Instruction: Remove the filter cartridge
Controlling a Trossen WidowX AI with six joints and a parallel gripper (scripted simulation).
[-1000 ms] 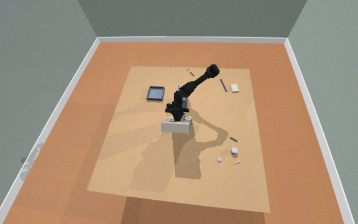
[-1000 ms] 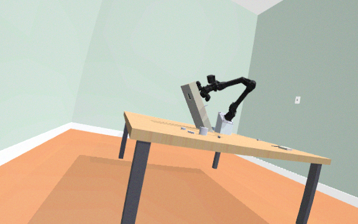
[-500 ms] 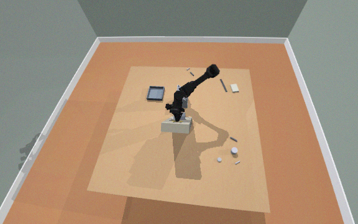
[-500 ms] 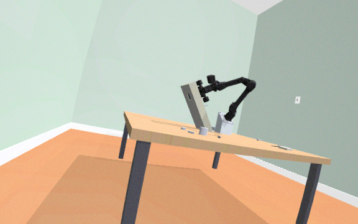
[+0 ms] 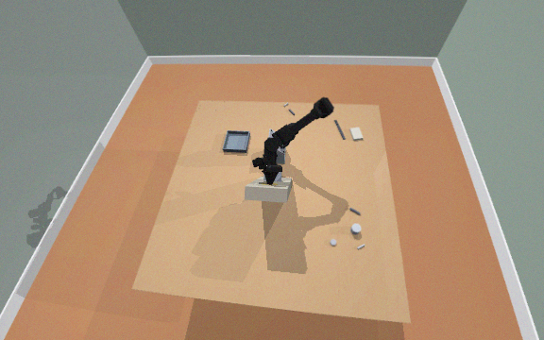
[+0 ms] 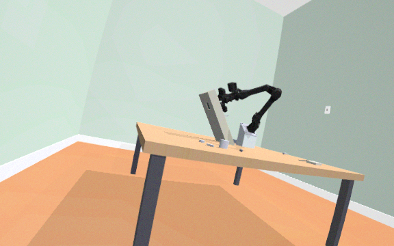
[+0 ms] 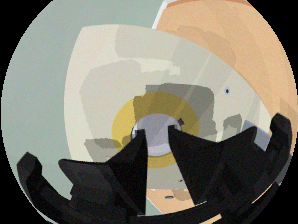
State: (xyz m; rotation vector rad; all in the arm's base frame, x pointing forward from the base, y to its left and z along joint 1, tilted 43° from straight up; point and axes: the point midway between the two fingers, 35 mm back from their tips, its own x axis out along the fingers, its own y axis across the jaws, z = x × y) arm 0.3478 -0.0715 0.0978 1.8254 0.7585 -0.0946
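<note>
Now: gripper tip 1 cm short of the filter cartridge and 1 cm above it. From my gripper tip the other things lie so: blue-grey tray: 43 cm behind, 30 cm to the right, 26 cm below; then white block: 56 cm behind, 46 cm to the left, 26 cm below; then service panel: 4 cm behind, 8 cm below.
</note>
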